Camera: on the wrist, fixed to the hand. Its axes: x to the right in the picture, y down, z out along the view.
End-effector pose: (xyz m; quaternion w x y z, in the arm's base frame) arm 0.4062 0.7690 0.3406 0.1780 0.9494 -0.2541 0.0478
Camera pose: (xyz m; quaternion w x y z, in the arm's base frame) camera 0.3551 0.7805 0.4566 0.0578 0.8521 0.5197 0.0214
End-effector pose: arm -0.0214 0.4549 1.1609 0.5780 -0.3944 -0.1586 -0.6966
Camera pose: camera -0.0130 0.3835 1.0559 0.0321 0.0251 0.4271 0.9033
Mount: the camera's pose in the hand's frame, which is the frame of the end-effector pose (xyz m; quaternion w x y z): -0.0286 0.0526 -0.1123 0.6883 0.1271 0.0868 -0.7089
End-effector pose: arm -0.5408 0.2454 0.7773 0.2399 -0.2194 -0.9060 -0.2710
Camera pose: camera -0.4550 0.2106 0.8646 0.0795 0.5453 -0.7928 -0.2605
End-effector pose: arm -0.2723 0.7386 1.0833 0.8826 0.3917 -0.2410 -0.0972
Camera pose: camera -0.2416 0.8568 1.0474 0.5097 0.5611 0.1761 -0.6280
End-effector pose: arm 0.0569 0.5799 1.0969 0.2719 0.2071 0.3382 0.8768
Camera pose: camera -0.0003 0.4755 1.0519 0.7530 -0.1388 0.5146 0.3857
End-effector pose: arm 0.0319 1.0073 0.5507 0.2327 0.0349 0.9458 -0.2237
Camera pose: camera 0.0186 1.1049 0.6312 0.0849 0.5975 -0.6675 0.4361
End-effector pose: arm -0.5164 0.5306 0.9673 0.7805 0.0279 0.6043 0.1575
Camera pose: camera -0.6408 0.5560 0.9762 0.5929 -0.3237 0.5235 -0.5193
